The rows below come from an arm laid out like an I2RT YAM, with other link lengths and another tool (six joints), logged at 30 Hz.
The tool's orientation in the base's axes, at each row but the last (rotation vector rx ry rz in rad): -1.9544, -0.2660, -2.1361; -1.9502, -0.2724, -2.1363; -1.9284, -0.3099, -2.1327; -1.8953, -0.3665, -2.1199; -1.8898, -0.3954, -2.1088; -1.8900, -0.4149, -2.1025; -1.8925, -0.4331, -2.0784; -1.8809, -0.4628, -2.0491; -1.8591, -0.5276, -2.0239; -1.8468, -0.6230, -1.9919; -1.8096, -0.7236, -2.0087; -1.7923, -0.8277, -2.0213; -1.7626, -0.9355, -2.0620
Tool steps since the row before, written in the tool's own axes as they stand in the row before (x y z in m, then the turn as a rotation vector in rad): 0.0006, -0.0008, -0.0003, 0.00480, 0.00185, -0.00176; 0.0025, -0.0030, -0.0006, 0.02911, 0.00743, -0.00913; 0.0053, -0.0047, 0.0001, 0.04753, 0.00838, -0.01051; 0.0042, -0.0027, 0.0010, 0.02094, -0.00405, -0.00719; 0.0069, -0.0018, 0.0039, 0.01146, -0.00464, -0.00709; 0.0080, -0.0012, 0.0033, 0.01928, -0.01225, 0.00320; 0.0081, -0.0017, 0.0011, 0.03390, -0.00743, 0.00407; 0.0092, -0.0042, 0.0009, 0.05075, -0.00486, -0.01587; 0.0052, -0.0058, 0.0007, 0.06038, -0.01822, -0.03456; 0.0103, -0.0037, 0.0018, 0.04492, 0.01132, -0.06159; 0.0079, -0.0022, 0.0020, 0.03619, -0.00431, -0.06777; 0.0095, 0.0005, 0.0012, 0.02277, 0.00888, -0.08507; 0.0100, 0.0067, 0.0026, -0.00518, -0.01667, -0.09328
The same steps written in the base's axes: -0.0006, 0.0006, 0.0006, -0.00153, -0.00251, 0.00457; -0.0017, 0.0026, 0.0025, -0.00892, -0.01117, 0.02796; -0.0019, 0.0043, 0.0053, -0.01163, -0.01327, 0.04613; -0.0005, 0.0027, 0.0043, -0.01033, 0.00042, 0.01999; 0.0022, 0.0030, 0.0072, -0.00948, 0.00126, 0.01057; 0.0017, 0.0023, 0.0083, -0.00389, 0.01217, 0.01921; -0.0004, 0.0019, 0.0081, -0.00242, 0.00790, 0.03395; -0.0018, 0.0040, 0.0092, -0.02046, -0.00352, 0.04919; -0.0027, 0.0054, 0.0050, -0.04403, -0.00099, 0.05686; -0.0014, 0.0045, 0.0101, -0.04958, -0.04102, 0.04240; -0.0006, 0.0036, 0.0076, -0.06232, -0.03263, 0.03118; -0.0003, 0.0017, 0.0094, -0.06613, -0.05532, 0.02004; 0.0037, -0.0014, 0.0116, -0.08128, -0.04676, -0.01458
